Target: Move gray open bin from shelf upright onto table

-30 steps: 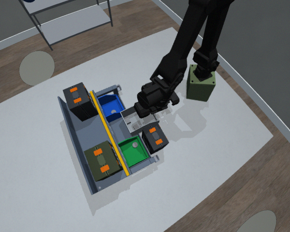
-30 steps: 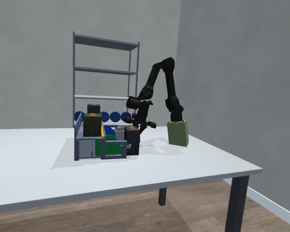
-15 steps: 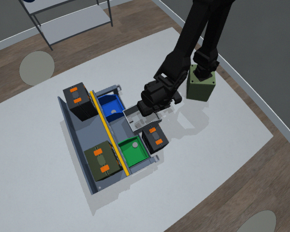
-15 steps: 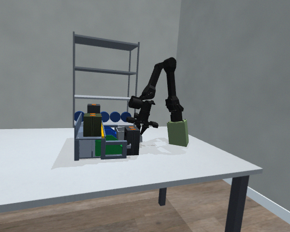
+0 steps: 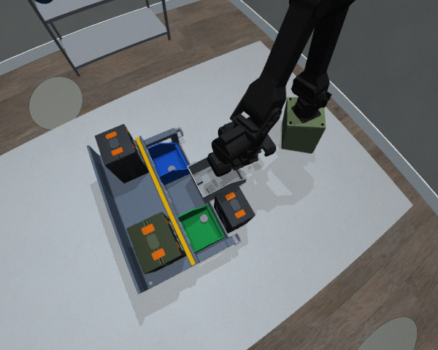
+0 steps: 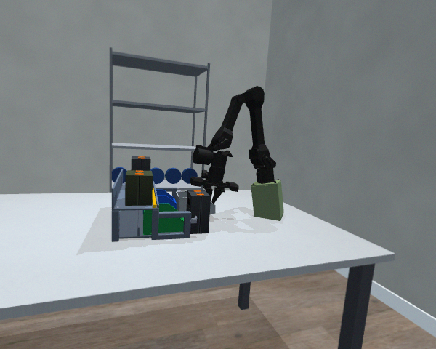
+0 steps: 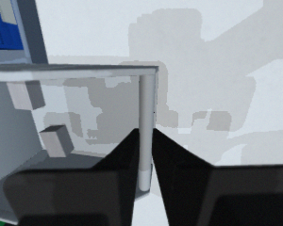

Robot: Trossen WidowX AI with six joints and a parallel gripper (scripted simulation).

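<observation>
Now: hand 7 cm short of the gray open bin and 2 cm above it. From my hand the other things lie so: yellow rail (23 cm ahead, 2 cm to the left, 2 cm above); then blue bin (20 cm ahead, 10 cm to the right, 5 cm below); then green bin (19 cm ahead, 12 cm to the left, 5 cm below).
</observation>
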